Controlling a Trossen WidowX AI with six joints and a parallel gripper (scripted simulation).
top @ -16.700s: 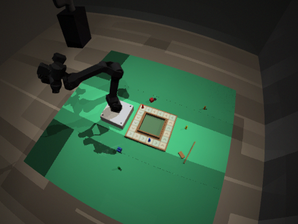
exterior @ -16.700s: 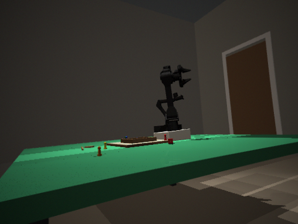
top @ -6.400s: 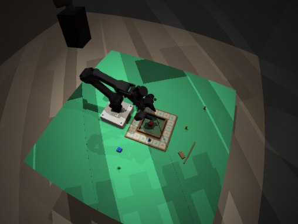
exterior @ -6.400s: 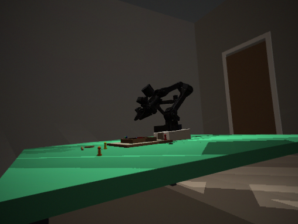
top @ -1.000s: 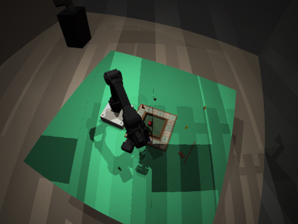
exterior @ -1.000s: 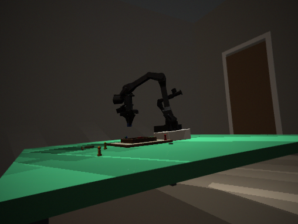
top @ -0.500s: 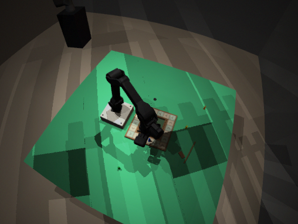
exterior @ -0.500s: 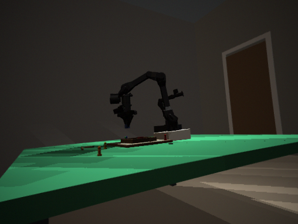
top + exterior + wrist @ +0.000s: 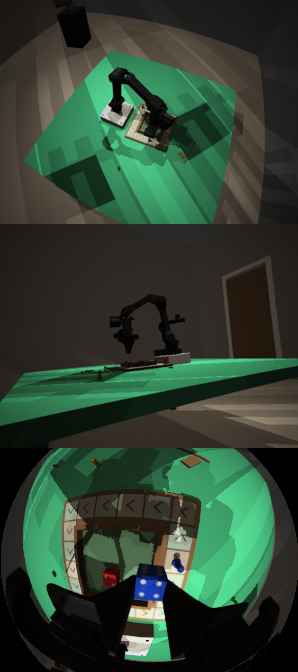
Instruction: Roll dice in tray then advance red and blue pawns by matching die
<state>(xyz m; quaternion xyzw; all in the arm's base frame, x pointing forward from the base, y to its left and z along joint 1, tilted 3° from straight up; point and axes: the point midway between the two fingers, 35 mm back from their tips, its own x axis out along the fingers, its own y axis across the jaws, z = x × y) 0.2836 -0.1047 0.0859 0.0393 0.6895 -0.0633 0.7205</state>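
The red pawn lies 190 mm to the left of my gripper tip, 120 mm behind it and 70 mm below it. Also, from my gripper tip: tray: 90 mm below, 70 mm to the left, 20 mm behind; then blue pawn: 70 mm below, 50 mm to the right, 10 mm behind; then small brown block: 210 mm ahead, 90 mm to the right, 90 mm below.
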